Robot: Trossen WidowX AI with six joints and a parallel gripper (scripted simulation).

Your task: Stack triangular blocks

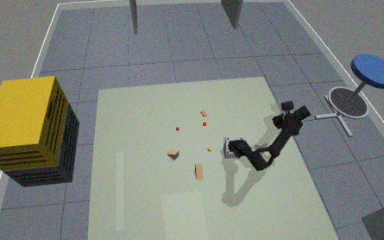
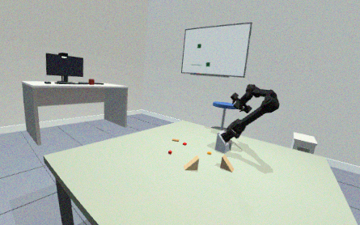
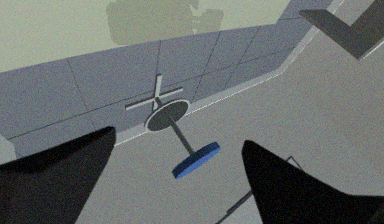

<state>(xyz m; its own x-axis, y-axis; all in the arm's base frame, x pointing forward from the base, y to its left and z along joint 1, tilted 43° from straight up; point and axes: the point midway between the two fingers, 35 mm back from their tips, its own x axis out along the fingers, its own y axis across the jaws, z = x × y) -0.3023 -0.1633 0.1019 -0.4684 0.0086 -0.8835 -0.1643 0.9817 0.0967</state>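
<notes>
My gripper tip is now 67 cm short of the tan wooden triangular block, 7 cm to the right of it and 25 cm above it. The rest, counted from my gripper tip: red cube: 64 cm ahead, 13 cm to the right, 25 cm below; orange cube: 45 cm ahead, 4 cm to the left, 26 cm below.
</notes>
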